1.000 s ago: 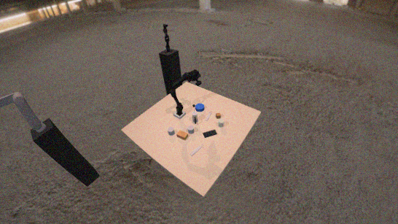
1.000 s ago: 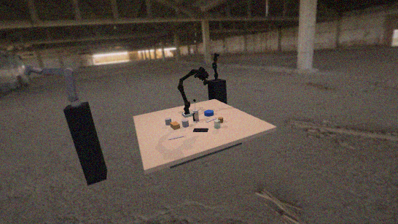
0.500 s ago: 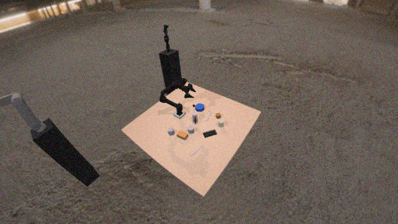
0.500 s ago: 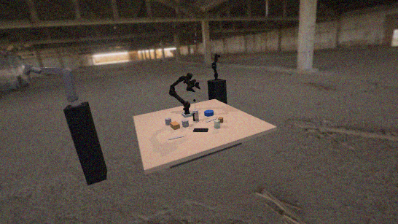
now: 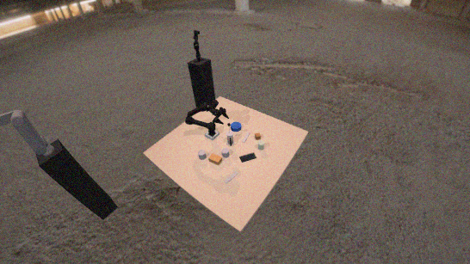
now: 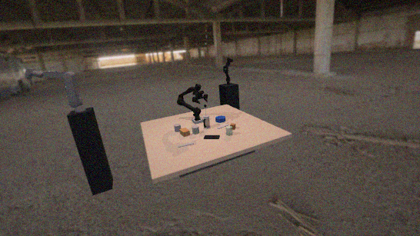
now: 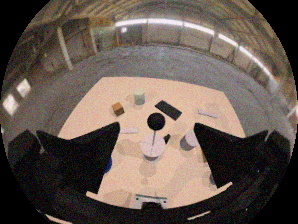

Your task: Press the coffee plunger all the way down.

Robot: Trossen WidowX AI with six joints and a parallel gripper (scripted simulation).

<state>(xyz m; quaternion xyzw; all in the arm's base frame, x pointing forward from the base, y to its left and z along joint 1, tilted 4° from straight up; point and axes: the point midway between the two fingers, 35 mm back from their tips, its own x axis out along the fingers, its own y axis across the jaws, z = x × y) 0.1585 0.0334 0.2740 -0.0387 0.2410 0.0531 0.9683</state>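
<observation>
My gripper tip is 160 mm above the coffee press, 40 mm short of it and 10 mm to the left of it. The rest, counted from my gripper tip: orange block: 270 mm to the right, 260 mm below, 50 mm ahead; black flat slab: 290 mm ahead, 280 mm below, 70 mm to the right; blue disc: 260 mm below, 220 mm to the left, 60 mm behind.
</observation>
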